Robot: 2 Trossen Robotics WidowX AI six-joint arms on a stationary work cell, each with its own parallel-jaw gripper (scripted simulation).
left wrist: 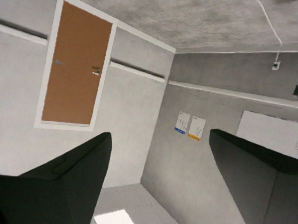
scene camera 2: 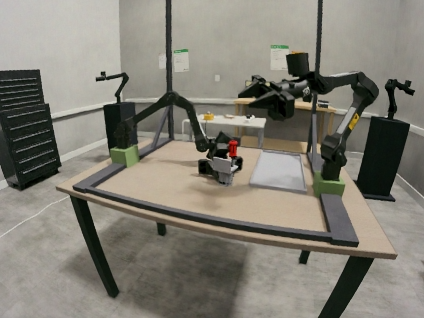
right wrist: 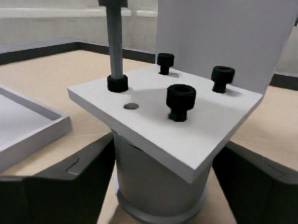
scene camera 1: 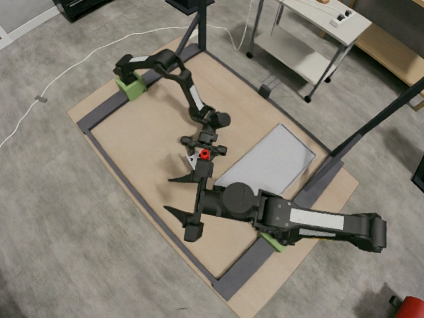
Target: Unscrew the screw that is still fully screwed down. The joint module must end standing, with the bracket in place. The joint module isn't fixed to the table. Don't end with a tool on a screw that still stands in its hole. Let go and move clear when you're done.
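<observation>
Left gripper point(scene camera 1: 165, 193) visible, as is a shallow grey tray point(scene camera 1: 274, 164). The tray point(scene camera 2: 283, 171) and the left gripper point(scene camera 2: 242, 100) also visible. Left gripper point(left wrist: 160, 137) visible again; the tray is out of frame in the left wrist view. Right gripper point(right wrist: 162, 139) visible.
</observation>
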